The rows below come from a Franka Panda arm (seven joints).
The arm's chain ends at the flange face. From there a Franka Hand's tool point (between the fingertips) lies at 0.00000 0.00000 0.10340 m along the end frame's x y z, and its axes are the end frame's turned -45 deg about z.
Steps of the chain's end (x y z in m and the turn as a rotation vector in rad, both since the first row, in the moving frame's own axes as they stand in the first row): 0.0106 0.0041 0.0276 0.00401 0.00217 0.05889; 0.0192 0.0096 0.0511 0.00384 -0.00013 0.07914; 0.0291 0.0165 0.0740 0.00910 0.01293 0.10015; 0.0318 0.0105 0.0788 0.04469 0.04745 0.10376; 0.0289 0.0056 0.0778 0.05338 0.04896 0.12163
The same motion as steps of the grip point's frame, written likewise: 0.0051 0.0103 0.0276 0.00130 0.00437 0.05889; 0.0071 0.0201 0.0511 0.00281 0.00262 0.07914; 0.0105 0.0326 0.0740 -0.00271 0.01558 0.10015; 0.0218 0.0305 0.0786 -0.00195 0.06515 0.10376; 0.0240 0.0245 0.0775 0.00313 0.07237 0.12163
